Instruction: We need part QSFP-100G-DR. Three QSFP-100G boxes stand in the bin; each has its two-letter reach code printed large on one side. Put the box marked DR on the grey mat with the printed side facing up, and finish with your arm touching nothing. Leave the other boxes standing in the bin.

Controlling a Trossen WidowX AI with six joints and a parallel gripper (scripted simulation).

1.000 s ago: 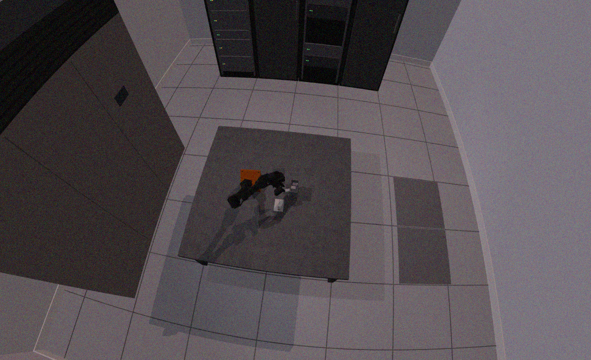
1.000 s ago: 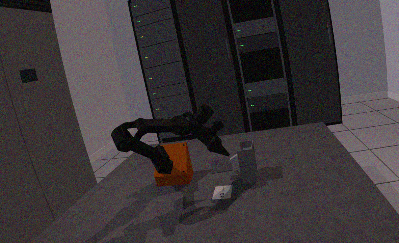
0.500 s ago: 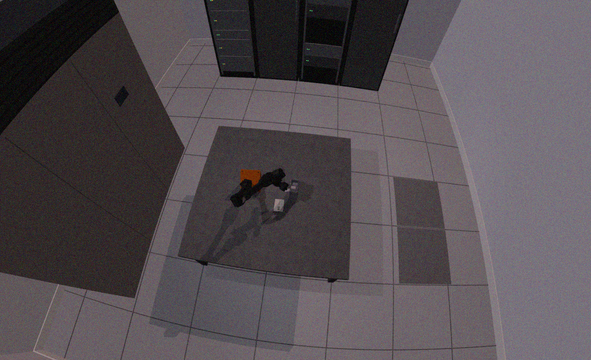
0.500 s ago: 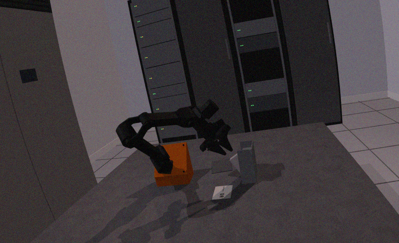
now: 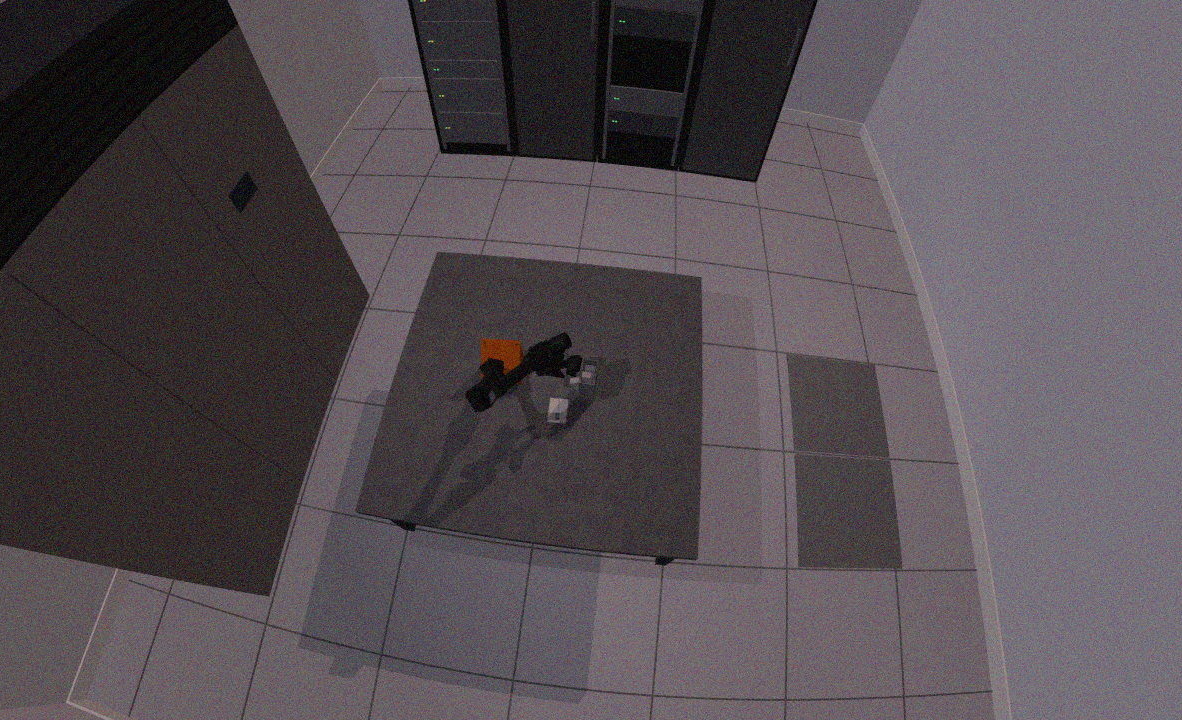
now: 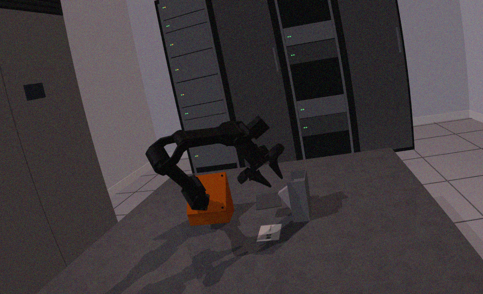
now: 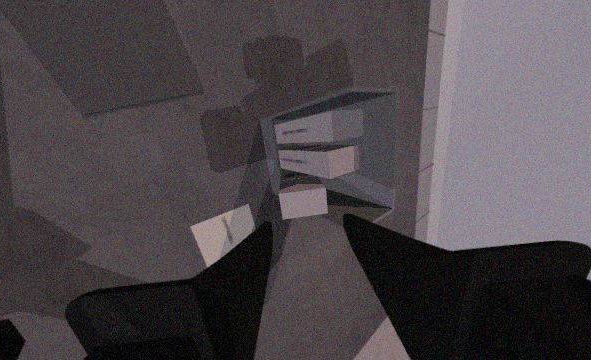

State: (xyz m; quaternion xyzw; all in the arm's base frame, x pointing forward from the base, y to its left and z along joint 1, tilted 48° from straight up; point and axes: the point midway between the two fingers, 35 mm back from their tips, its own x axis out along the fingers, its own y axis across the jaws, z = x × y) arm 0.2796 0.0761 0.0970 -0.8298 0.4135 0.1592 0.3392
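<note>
The white box is 50 mm ahead of my gripper tip, 10 mm to the left of it and 80 mm below it. Round my gripper tip: grey mat 90 mm behind, 180 mm to the left, 140 mm below.
</note>
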